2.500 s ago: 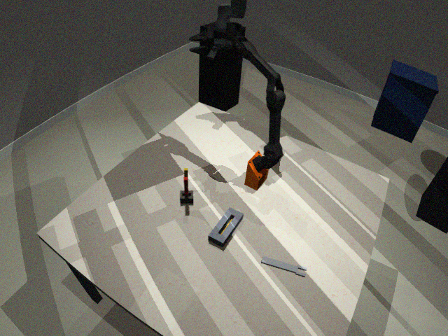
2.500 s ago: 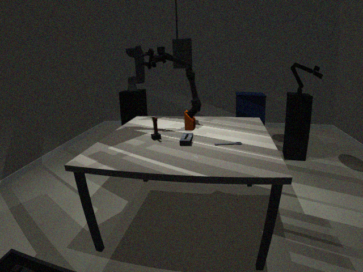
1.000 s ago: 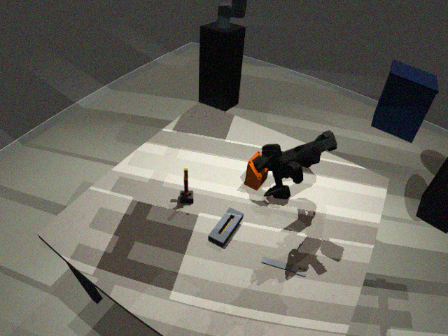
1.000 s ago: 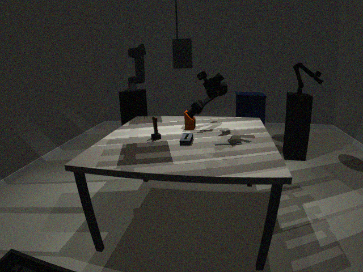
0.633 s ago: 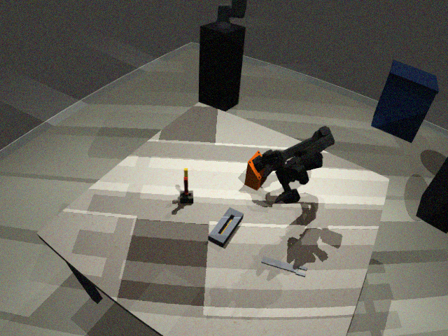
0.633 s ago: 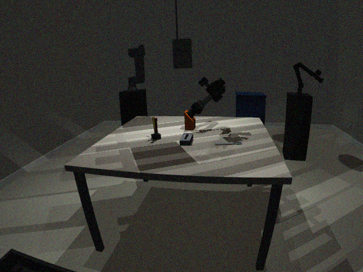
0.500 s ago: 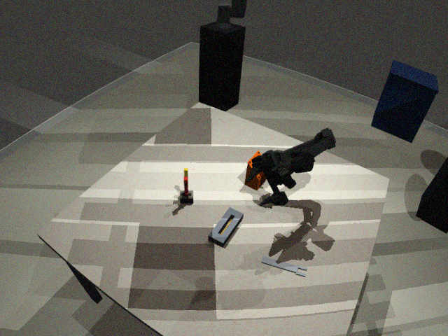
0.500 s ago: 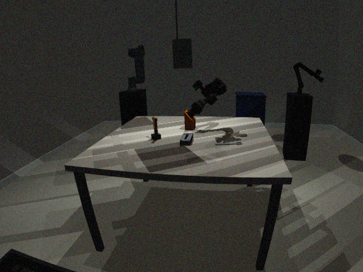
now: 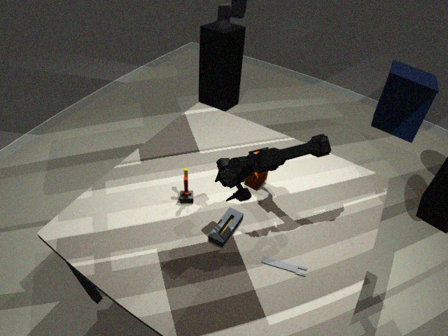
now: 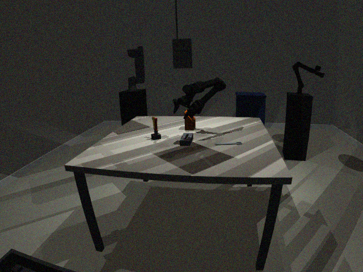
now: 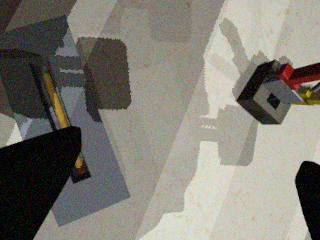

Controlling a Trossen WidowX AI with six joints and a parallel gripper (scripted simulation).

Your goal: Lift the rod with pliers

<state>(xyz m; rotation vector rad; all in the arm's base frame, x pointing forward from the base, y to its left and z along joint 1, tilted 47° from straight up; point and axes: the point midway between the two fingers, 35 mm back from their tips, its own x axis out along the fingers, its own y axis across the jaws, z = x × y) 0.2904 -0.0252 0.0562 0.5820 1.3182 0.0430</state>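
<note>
The yellow handle lies 19 cm to the right of my gripper tip and 7 cm below it. Round my gripper tip: thin yellow rod: 3 cm ahead, 6 cm to the left, 16 cm below; grey channel block: 3 cm ahead, 6 cm to the left, 15 cm below; dark holster: 2 cm ahead, 18 cm to the right, 16 cm below.
</note>
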